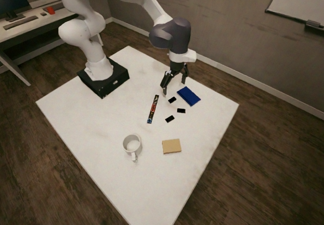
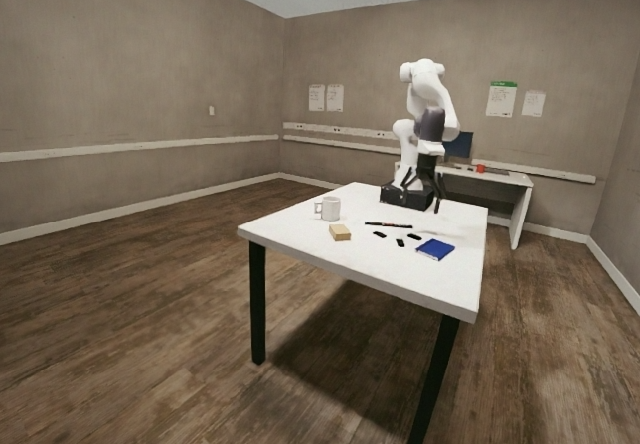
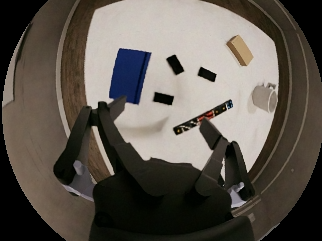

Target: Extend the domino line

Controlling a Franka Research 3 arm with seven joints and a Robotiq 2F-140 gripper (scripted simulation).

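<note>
The domino is 14 cm below my hand. Also, from my hand: tan block: 27 cm to the right, 17 cm ahead, 13 cm below; white mug: 40 cm to the right, 10 cm below, 1 cm ahead.
</note>
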